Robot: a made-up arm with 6 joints.
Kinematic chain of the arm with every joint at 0, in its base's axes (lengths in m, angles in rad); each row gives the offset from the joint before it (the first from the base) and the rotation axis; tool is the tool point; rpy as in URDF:
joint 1: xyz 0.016 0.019 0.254 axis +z
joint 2: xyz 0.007 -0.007 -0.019 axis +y
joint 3: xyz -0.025 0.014 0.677 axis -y
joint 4: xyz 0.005 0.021 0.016 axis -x
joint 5: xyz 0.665 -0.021 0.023 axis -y
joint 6: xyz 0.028 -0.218 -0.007 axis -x
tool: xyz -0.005 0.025 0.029 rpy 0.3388 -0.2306 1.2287
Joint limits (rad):
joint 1: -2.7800..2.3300
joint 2: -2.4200..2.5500
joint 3: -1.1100..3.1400
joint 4: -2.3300..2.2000
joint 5: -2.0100..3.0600
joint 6: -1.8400..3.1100
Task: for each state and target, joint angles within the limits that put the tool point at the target. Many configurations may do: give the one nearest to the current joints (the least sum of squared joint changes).
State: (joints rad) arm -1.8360 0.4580 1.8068 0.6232 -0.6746 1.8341
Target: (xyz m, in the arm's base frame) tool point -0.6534 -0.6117 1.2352
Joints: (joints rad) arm -2.1980 0.8588 1.6321 0.5231 -0.6883 1.8526
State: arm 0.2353 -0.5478 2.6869 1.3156 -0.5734 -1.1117
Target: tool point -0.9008 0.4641 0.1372
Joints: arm -0.4135 -0.8066 2.7790 1.4772 -0.5530 -1.1070
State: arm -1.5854 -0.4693 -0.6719 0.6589 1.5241 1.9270
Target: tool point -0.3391 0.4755 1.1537
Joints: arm -1.1306 -1.2523 -0.0389 0.6201 1.5337 1.9662
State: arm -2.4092 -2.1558 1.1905 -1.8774 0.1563 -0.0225
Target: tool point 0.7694 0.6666 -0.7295
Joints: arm -2.3807 -2.4200 1.6634 -1.8897 0.0698 -0.0284
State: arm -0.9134 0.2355 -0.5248 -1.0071 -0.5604 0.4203
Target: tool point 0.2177 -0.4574 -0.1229
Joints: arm -0.9799 1.0683 -0.4075 -1.0088 -0.5548 0.3867
